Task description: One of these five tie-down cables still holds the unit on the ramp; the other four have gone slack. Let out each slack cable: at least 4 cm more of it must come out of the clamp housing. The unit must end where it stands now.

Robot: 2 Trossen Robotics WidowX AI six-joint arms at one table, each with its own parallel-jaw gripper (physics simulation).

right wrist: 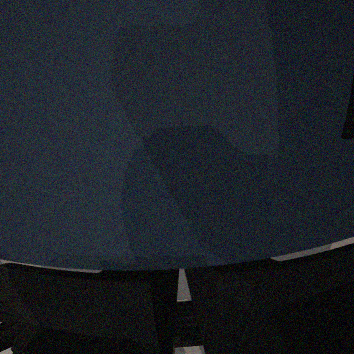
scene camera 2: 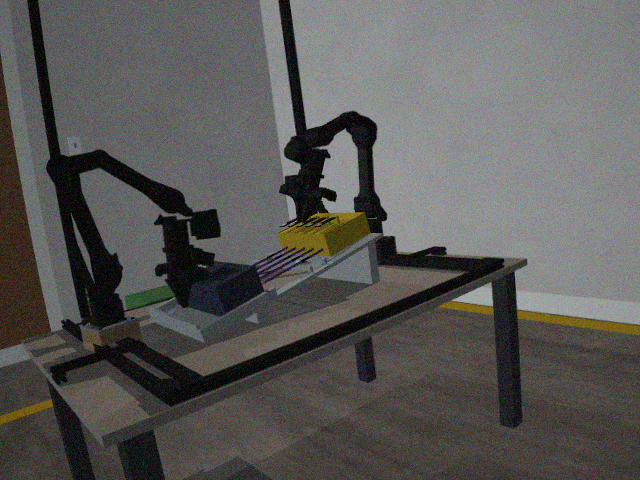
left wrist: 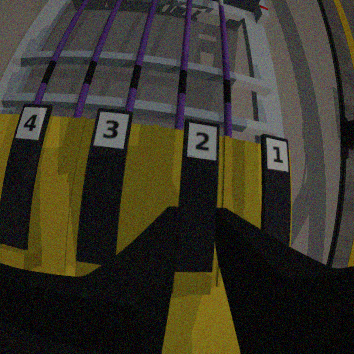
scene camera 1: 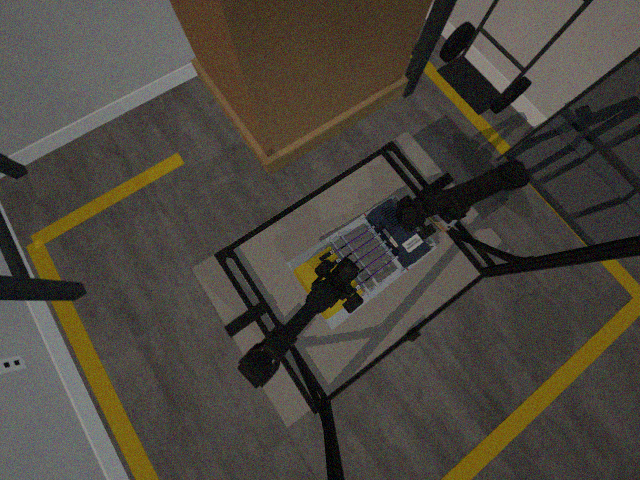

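A yellow clamp housing (scene camera 1: 303, 277) (scene camera 2: 339, 232) (left wrist: 147, 175) sits at the top of a grey ramp (scene camera 2: 353, 267) (scene camera 1: 385, 283). Black levers tagged 4, 3, 2 and 1 lie on it in the left wrist view. Purple cables (left wrist: 182, 53) (scene camera 2: 285, 259) (scene camera 1: 366, 250) run down to the dark blue unit (scene camera 1: 410, 245) (scene camera 2: 223, 286) (right wrist: 175, 123) at the ramp's low end. My left gripper (left wrist: 195, 216) (scene camera 1: 339, 270) (scene camera 2: 309, 216) is shut on lever 2 (left wrist: 199, 182). My right gripper (right wrist: 182, 281) (scene camera 1: 404, 211) (scene camera 2: 182, 292) is shut and empty, close against the unit.
A black frame (scene camera 2: 366, 324) (scene camera 1: 309, 195) edges the table. A large brown crate (scene camera 1: 309, 71) and a hand truck (scene camera 1: 475, 76) stand beyond it. A green strip (scene camera 2: 147, 296) and a wooden block (scene camera 2: 109, 333) lie near the right arm's base.
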